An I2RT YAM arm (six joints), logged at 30 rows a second.
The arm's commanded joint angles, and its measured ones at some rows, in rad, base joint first. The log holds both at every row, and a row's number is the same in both.
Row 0, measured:
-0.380 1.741 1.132 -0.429 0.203 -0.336
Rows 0 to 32, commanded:
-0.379 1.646 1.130 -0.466 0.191 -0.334
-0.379 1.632 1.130 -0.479 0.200 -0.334
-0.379 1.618 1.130 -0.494 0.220 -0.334
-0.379 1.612 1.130 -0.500 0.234 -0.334
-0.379 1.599 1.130 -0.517 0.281 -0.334
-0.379 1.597 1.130 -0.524 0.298 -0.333
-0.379 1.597 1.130 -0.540 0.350 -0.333
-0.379 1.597 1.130 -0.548 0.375 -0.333
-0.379 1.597 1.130 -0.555 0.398 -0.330
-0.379 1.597 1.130 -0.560 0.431 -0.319
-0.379 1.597 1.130 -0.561 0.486 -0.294
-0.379 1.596 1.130 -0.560 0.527 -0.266
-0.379 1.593 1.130 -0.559 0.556 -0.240
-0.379 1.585 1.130 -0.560 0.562 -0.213
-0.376 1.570 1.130 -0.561 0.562 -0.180
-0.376 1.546 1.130 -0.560 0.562 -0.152
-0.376 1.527 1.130 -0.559 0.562 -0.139
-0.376 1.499 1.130 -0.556 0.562 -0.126
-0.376 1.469 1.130 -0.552 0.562 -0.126
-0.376 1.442 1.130 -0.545 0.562 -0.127
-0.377 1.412 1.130 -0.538 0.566 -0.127
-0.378 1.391 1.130 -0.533 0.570 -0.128
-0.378 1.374 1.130 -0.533 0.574 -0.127
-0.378 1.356 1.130 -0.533 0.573 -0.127
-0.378 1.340 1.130 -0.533 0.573 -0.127
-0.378 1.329 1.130 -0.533 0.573 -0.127
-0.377 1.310 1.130 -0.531 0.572 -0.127
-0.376 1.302 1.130 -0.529 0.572 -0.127
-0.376 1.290 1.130 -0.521 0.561 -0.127
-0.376 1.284 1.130 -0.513 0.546 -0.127
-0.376 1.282 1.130 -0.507 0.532 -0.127
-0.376 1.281 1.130 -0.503 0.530 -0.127
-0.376 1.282 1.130 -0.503 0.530 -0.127
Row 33, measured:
-0.388 1.301 1.131 -0.515 0.569 -0.151
